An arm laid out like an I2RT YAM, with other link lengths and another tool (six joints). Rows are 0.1 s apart.
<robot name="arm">
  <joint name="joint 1" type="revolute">
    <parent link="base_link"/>
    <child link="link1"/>
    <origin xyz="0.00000 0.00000 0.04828" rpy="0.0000 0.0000 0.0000"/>
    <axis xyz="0 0 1"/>
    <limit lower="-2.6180" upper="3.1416"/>
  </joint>
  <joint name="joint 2" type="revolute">
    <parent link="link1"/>
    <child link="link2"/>
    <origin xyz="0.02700 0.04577 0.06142" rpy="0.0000 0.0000 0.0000"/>
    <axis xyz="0 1 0"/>
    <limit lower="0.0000" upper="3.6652"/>
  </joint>
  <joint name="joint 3" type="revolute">
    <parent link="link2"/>
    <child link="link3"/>
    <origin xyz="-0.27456 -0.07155 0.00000" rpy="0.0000 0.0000 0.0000"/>
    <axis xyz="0 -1 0"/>
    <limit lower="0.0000" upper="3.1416"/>
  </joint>
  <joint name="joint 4" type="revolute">
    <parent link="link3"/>
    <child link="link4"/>
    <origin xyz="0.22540 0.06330 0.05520" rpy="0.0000 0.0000 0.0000"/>
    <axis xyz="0 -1 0"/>
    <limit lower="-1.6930" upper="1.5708"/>
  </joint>
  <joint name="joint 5" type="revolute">
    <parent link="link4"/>
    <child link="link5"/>
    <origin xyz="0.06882 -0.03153 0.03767" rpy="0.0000 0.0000 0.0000"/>
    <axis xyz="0 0 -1"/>
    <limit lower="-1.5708" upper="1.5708"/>
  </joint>
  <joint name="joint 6" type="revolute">
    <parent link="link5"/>
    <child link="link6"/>
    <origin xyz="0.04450 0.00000 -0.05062" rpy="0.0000 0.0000 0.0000"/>
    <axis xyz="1 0 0"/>
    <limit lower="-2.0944" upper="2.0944"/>
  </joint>
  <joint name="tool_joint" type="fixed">
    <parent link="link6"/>
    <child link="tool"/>
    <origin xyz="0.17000 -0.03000 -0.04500" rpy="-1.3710 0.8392 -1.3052"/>
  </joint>
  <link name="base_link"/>
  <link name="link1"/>
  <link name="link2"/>
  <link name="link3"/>
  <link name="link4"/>
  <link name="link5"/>
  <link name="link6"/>
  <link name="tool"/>
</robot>
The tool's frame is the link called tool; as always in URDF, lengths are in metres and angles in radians.
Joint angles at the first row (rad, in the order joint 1, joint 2, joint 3, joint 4, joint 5, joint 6):
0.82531 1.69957 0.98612 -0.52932 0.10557 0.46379
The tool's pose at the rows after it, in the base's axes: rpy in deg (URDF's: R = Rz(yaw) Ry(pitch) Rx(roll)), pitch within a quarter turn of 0, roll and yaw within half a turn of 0; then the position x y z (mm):
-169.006 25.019 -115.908 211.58 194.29 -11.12
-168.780 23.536 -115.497 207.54 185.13 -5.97
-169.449 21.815 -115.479 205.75 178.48 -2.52
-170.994 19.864 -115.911 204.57 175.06 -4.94
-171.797 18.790 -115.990 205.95 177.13 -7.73
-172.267 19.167 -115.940 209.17 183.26 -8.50
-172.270 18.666 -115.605 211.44 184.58 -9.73
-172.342 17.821 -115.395 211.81 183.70 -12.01
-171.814 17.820 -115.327 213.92 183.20 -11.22
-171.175 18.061 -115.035 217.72 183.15 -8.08
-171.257 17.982 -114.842 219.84 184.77 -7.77
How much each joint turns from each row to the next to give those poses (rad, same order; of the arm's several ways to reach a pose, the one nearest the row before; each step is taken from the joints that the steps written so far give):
0.00036 -0.00865 -0.00452 -0.03260 0.00217 -0.00060
-0.00327 -0.01900 0.00312 -0.04451 0.00808 -0.01167
-0.01296 0.00354 0.02187 -0.04830 -0.00567 -0.01699
-0.01611 0.03145 0.02656 -0.03388 -0.01693 -0.01479
-0.00330 0.03428 0.02771 -0.01496 -0.00768 -0.00517
-0.00001 0.01930 0.02157 0.00161 -0.00997 -0.00172
0.00001 0.01836 0.01640 -0.00585 0.00166 -0.00629
-0.00001 0.01647 0.00867 -0.00615 0.00297 -0.00467
-0.00022 0.00016 0.00311 -0.00006 0.00840 -0.00001
-0.00279 -0.00351 0.00976 -0.00520 0.00766 -0.00591
-0.00160 0.00963 0.01391 -0.00554 -0.00176 -0.00521

